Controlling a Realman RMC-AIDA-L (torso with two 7-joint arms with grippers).
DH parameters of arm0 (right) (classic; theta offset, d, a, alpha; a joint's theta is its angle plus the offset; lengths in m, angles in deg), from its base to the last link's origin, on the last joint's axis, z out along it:
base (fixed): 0 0 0 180
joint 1: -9.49 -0.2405 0 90
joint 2: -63.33 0 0 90
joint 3: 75.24 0.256 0 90
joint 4: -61.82 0 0 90
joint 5: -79.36 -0.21 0 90
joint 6: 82.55 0 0 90
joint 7: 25.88 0.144 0 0
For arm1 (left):
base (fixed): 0 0 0 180
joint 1: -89.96 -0.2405 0 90
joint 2: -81.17 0 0 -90
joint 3: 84.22 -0.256 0 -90
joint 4: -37.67 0 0 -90
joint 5: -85.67 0.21 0 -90
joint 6: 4.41 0 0 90
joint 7: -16.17 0.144 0 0
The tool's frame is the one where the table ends.
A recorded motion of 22 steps. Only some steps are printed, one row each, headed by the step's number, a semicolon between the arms.
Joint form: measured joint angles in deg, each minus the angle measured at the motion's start. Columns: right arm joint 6, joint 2, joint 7, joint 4, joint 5, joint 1, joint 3; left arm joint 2, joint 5, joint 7, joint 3, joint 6, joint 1, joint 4.
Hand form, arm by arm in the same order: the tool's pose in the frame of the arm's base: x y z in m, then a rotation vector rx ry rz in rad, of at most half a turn. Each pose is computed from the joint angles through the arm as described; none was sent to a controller.
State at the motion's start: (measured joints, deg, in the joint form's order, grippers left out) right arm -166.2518 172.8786 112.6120 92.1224 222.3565 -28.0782 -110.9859; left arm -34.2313 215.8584 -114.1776 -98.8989 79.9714 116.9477 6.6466
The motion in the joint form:
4: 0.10 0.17 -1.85 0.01 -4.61 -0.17 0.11; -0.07 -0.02 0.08 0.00 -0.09 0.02 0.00
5: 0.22 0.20 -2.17 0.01 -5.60 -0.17 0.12; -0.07 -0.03 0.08 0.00 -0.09 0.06 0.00
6: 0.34 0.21 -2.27 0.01 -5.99 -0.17 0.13; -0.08 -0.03 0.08 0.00 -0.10 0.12 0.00
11: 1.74 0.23 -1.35 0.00 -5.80 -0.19 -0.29; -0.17 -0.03 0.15 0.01 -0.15 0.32 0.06
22: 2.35 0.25 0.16 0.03 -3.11 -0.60 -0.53; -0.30 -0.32 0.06 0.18 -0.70 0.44 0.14
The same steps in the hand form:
4: 0.3110 0.3543 0.0346 -2.2232 1.9255 0.2411; -0.3494 0.3073 0.0340 -1.8407 -2.0469 -0.8720
5: 0.3090 0.3559 0.0348 -2.2263 1.9182 0.2664; -0.3492 0.3076 0.0340 -1.8414 -2.0463 -0.8724
6: 0.3084 0.3567 0.0349 -2.2259 1.9151 0.2766; -0.3489 0.3080 0.0339 -1.8425 -2.0456 -0.8727
11: 0.3106 0.3589 0.0348 -2.1965 1.9182 0.2667; -0.3476 0.3090 0.0330 -1.8470 -2.0439 -0.8744
22: 0.3143 0.3584 0.0338 -2.1749 1.9313 0.1994; -0.3474 0.3106 0.0327 -1.8349 -2.0423 -0.8830

